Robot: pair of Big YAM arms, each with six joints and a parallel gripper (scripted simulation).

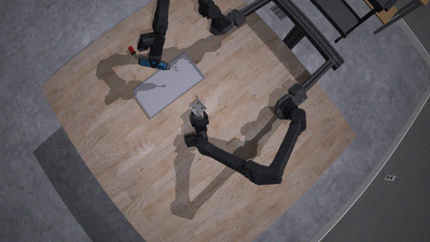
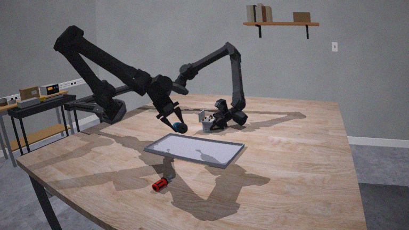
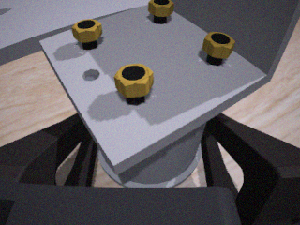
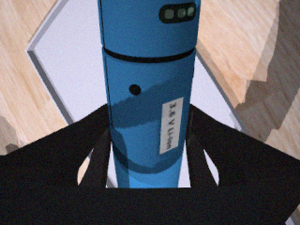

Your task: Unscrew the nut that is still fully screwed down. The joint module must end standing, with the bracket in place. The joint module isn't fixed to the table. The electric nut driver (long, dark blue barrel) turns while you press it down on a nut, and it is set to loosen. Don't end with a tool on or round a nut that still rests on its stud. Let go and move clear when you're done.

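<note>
My left hand is 1 cm below the joint module. The rest, counted from my left hand: shallow grey tray (5 cm ahead, 24 cm to the right, 2 cm below); then grey bracket plate (5 cm above); then nut (1 cm ahead, 2 cm to the left, 5 cm above).
</note>
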